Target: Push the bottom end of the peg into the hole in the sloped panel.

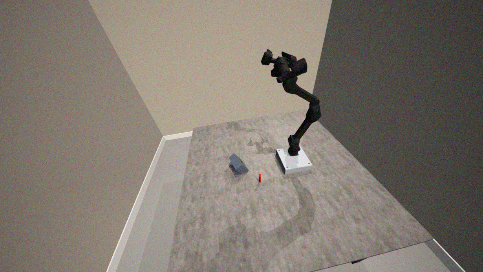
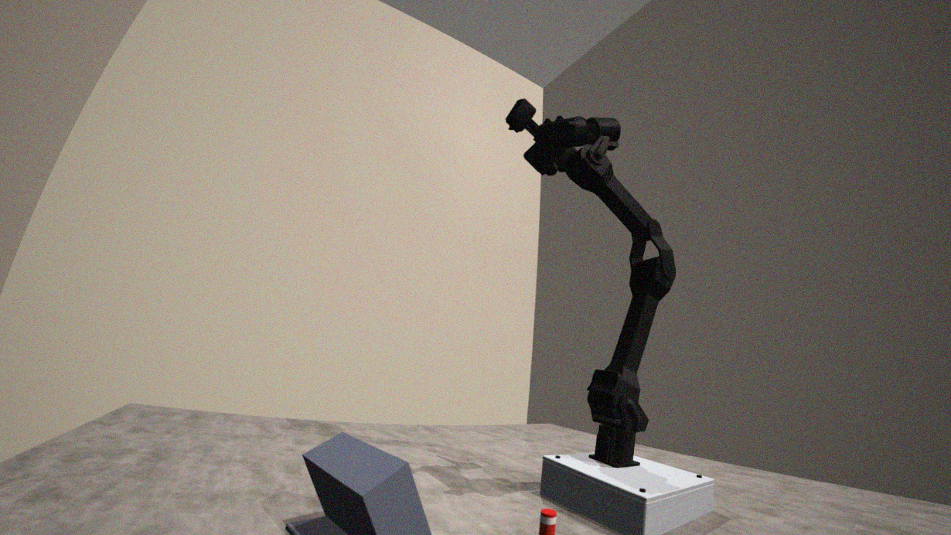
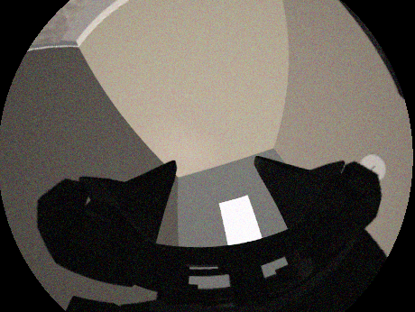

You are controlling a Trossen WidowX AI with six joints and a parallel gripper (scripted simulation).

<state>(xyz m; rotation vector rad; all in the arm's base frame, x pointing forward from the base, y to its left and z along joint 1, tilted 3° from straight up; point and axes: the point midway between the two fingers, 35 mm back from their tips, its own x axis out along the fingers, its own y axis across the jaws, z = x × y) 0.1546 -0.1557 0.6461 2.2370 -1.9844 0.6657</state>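
The red peg is 160 mm ahead of my gripper tip, 340 mm to the left of it and 670 mm below it. Round my gripper tip: blue-grey sloped panel (290 mm ahead, 200 mm to the left, 680 mm below).
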